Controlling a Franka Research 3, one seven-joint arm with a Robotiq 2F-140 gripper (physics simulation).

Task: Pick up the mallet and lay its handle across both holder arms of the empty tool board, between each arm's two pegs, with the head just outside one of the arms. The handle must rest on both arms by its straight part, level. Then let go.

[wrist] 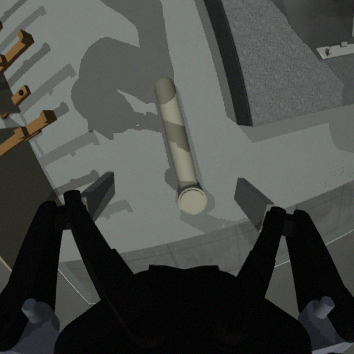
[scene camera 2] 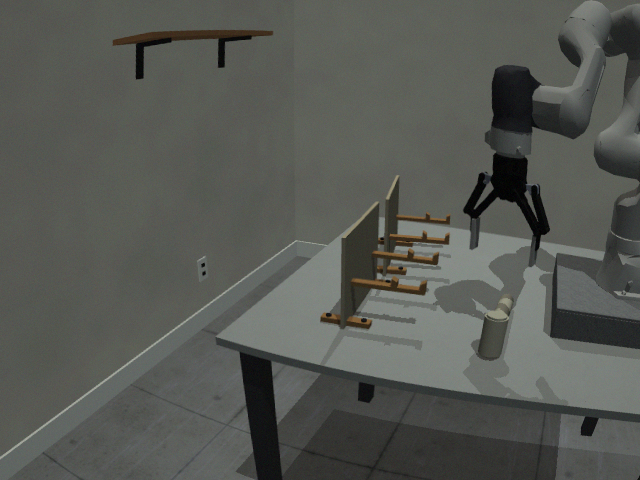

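The cream mallet rests on the table; its thick cylindrical head (scene camera 2: 492,336) (wrist: 192,201) stands upright, and its handle (scene camera 2: 505,305) (wrist: 176,137) runs from it toward the far side. My gripper (scene camera 2: 503,256) (wrist: 175,185) is wide open and empty, fingers down, well above the table; in the wrist view the mallet's head end shows between and below the fingers. The nearer tool board (scene camera 2: 360,266) stands upright with two orange arms (scene camera 2: 387,285) (scene camera 2: 404,256), each with two pegs. The farther board (scene camera 2: 391,222) has two similar arms. Both boards' arms bear nothing.
The grey block (scene camera 2: 594,322) (wrist: 285,65) under the robot base is to the right of the mallet. The boards stand left of it on the table (scene camera 2: 289,320), on orange feet. A brown shelf (scene camera 2: 191,35) hangs on the left wall.
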